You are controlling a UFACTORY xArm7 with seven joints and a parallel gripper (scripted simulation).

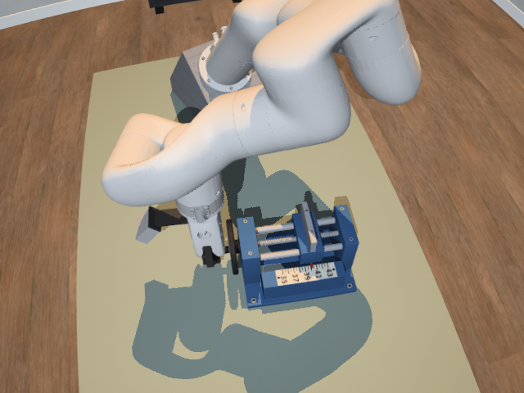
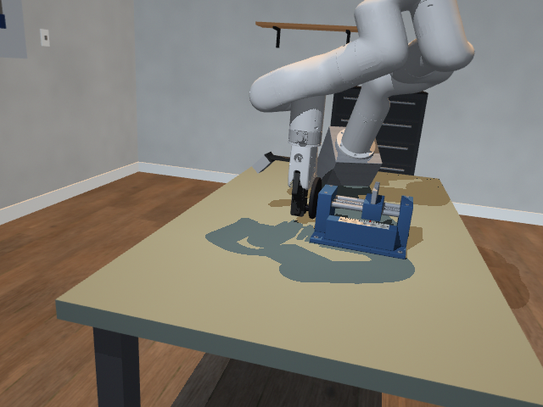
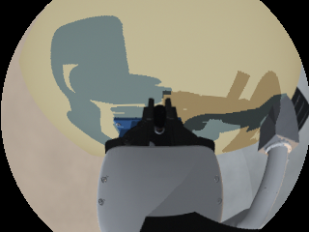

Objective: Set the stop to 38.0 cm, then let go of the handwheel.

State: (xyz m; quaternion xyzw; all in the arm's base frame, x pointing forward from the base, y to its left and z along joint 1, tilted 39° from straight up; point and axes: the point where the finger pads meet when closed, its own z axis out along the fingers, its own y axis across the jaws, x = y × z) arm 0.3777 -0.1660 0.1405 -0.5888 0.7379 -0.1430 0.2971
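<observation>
Right now my hand is 20 mm to the right of the handwheel, 10 mm below it and 10 mm short of it. The rest, counted from my hand: stop plate: 160 mm to the left, 60 mm ahead, 50 mm above.
</observation>
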